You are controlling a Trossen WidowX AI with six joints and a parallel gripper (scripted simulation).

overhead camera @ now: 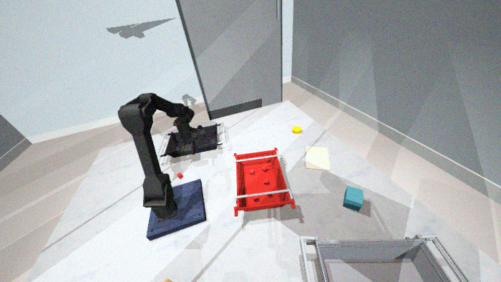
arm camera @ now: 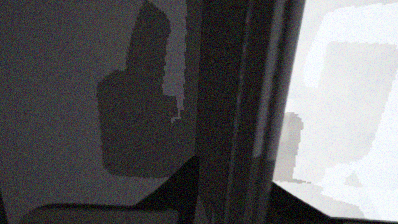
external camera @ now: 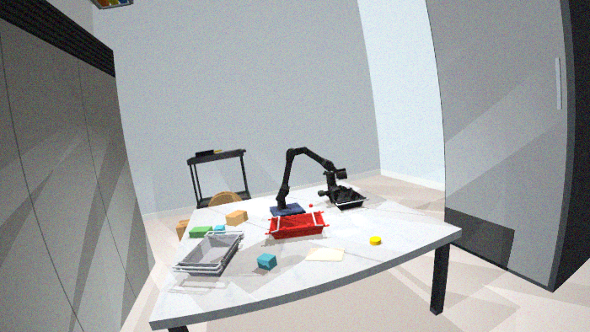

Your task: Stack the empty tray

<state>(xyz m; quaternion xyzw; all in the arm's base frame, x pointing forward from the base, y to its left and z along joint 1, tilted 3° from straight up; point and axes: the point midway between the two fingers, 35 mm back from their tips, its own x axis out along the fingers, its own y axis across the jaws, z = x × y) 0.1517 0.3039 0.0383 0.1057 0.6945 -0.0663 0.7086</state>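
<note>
The black tray is 7 cm to the left of my gripper tip, 3 cm above it and 2 cm ahead of it. Round my gripper tip: yellow disc: 57 cm ahead, 12 cm to the right; then cream sheet: 52 cm ahead, 34 cm to the right, 1 cm below.
</note>
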